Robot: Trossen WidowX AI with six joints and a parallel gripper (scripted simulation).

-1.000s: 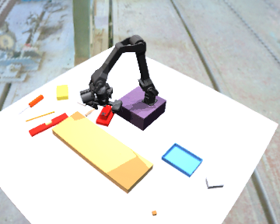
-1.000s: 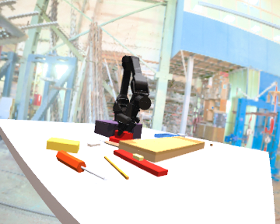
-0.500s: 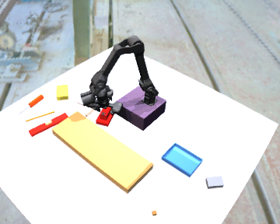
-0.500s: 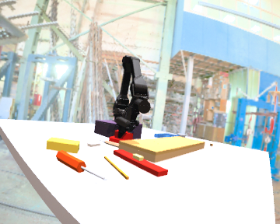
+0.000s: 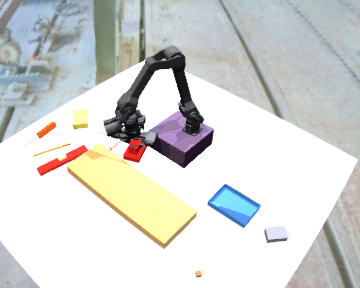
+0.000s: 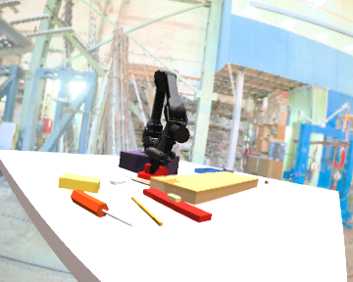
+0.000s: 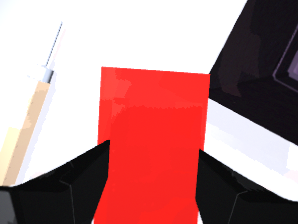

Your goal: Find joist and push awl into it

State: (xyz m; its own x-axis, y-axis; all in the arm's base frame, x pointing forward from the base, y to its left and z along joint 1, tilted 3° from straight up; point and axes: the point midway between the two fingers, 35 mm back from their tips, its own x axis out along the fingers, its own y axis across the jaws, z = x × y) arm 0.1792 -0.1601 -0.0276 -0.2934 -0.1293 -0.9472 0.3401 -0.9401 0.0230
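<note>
My gripper tip is now 9 cm to the left of the tan-handled pointed tool and 2 cm above it. From my gripper tip the other things lie so: stud finder: 2 cm ahead, 1 cm to the left, 2 cm above; then small white piece: 1 cm ahead, 18 cm to the right, 2 cm below; then red level: 25 cm ahead, 20 cm to the right, 1 cm below.
</note>
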